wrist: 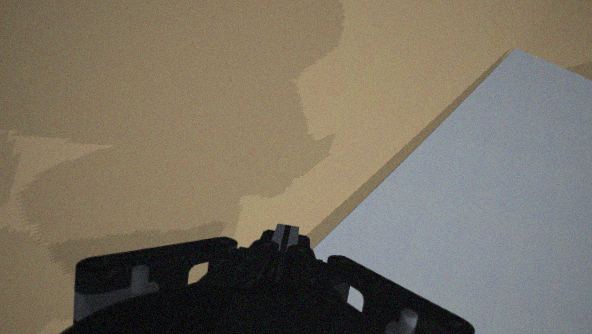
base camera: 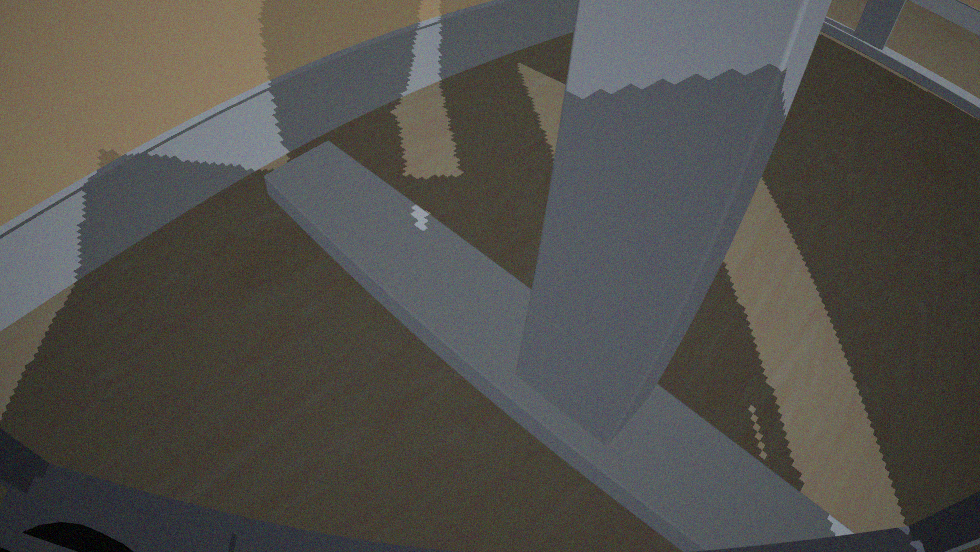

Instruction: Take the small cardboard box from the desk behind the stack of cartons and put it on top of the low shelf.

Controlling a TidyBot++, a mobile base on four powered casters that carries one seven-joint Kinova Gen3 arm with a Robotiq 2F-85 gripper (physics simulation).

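Frame: origin at the arm's base, x up, y right, z ahead, level; millimetres.
Seen in the pictures: gripper, fingertip midpoint: (wrist: 286, 240).
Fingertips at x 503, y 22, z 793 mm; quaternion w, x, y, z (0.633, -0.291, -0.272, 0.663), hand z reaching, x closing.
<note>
A point is followed by its place in that frame.
My gripper (wrist: 286, 240) @[x 503, y 22, z 793 mm] is shut, its fingertips together with nothing between them, at the bottom of the wrist view. A flat pale surface (wrist: 480, 190) @[x 323, y 327, z 994 mm], which looks like part of the desk top, fills the right side of that view, with a corner near the upper right. The gripper shows in front of its lower left edge; the height between them is hard to tell. The small cardboard box, the stack of cartons and the low shelf do not show in either view.
A tan surface (wrist: 175, 100) @[x 591, y -29, z 810 mm] with shadows lies beyond the pale top's edge. In the base view, a broad grey upright (base camera: 658, 205) @[x -187, y 56, z 263 mm] stands on a long grey foot (base camera: 425, 267) on the brown floor (base camera: 240, 342) @[x -397, y -196, z 313 mm]. A pale skirting (base camera: 205, 130) @[x -321, y -288, z 492 mm] runs along the tan wall (base camera: 123, 61) @[x -223, y -333, z 460 mm].
</note>
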